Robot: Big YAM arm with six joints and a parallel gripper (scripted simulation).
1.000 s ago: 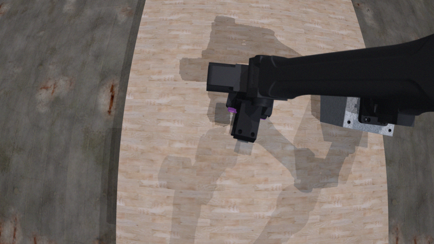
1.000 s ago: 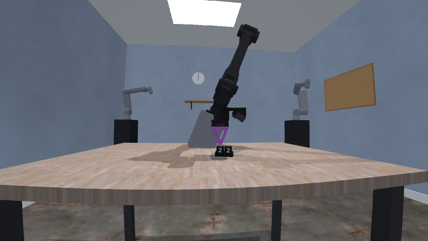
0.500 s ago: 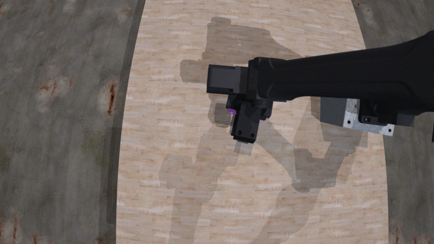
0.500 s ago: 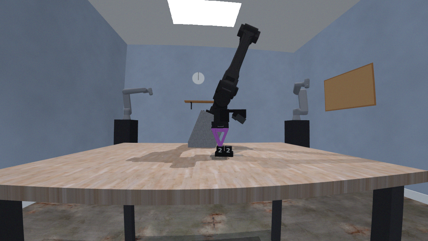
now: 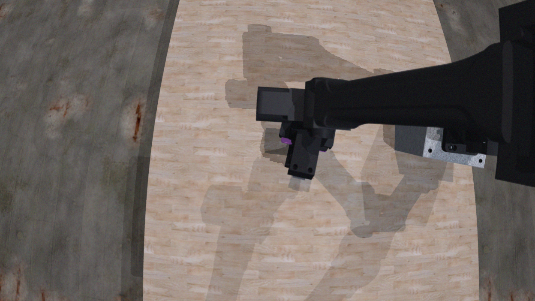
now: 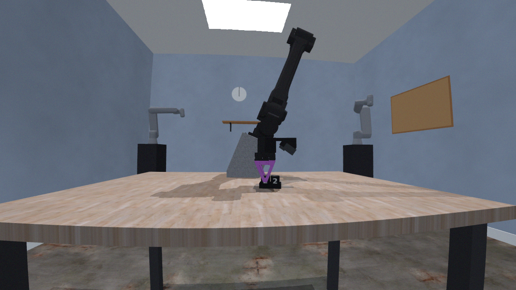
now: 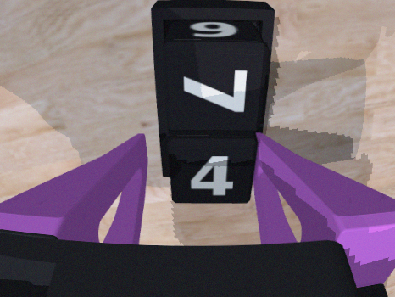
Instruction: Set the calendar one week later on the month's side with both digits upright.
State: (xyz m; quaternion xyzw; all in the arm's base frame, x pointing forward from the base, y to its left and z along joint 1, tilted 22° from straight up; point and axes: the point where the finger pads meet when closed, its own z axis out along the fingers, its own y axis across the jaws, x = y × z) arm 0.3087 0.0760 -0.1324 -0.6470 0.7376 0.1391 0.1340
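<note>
Now: the black tray 20 mm to the left of my hand, 20 mm below it and 10 mm ahead of it. Round my hand: black cube: 30 mm to the left, 10 mm ahead.
</note>
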